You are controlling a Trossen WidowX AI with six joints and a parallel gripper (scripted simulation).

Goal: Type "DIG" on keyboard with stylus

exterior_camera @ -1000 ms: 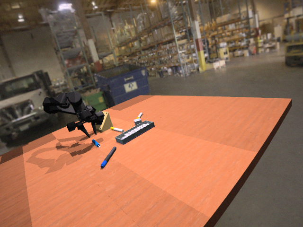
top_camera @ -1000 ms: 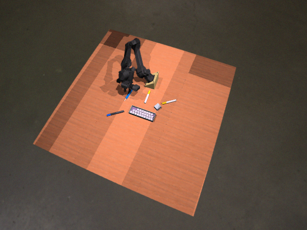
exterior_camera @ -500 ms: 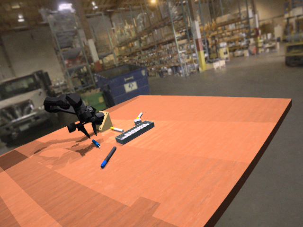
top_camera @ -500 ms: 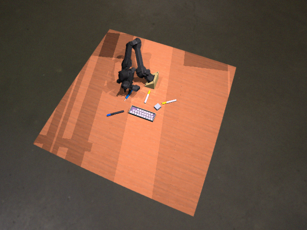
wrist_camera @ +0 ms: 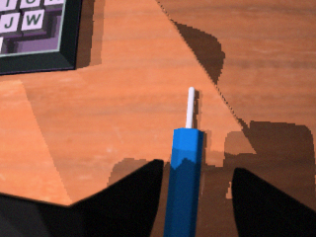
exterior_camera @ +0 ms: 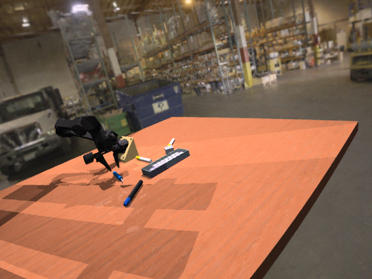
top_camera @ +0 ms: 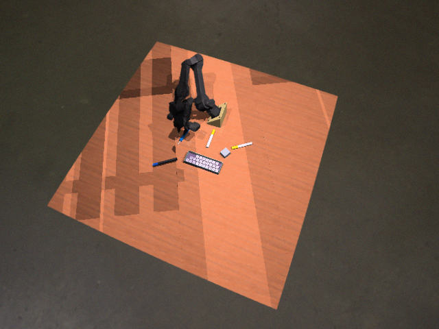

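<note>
The blue stylus is 1 cm ahead of my gripper tip and 4 cm below it. The rest, counted from my gripper tip: D key 13 cm ahead, 15 cm to the left, 3 cm below; then grey cube 5 cm ahead, 27 cm to the left, 3 cm below; then black pen 19 cm ahead, 7 cm to the right, 4 cm below.
</note>
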